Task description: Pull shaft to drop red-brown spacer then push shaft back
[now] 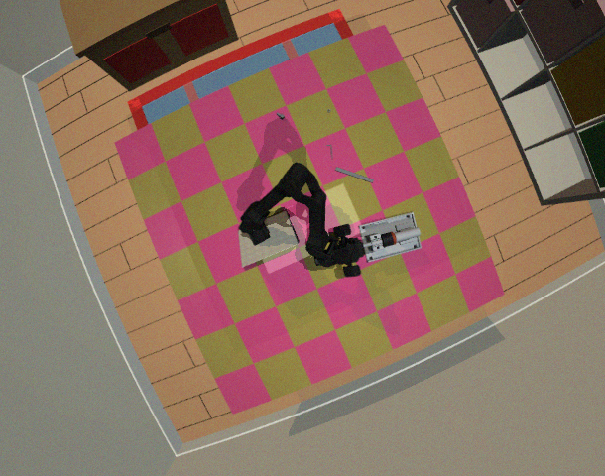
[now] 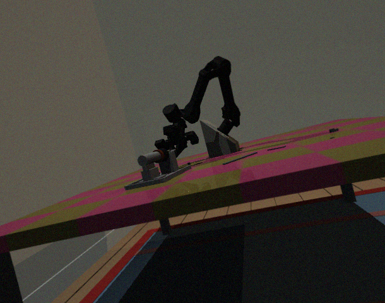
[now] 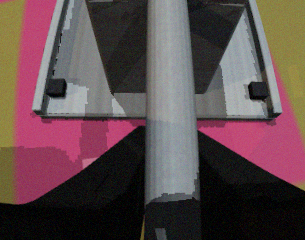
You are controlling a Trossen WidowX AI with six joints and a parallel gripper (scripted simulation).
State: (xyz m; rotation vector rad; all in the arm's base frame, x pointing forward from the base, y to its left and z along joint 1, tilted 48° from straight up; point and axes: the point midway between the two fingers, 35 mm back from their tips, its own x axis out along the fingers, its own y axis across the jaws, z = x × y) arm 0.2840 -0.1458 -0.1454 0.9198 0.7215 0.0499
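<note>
Now: the grey shaft 50 mm ahead of my gripper tip, 30 mm above it and 10 mm to the right of it. Also, from my gripper tip: grey bolt: 620 mm to the left, 50 mm below, 10 mm behind; thin grey bar: 250 mm to the left, 130 mm ahead, 50 mm below; support block: 140 mm ahead, 40 mm to the right, 10 mm below.
</note>
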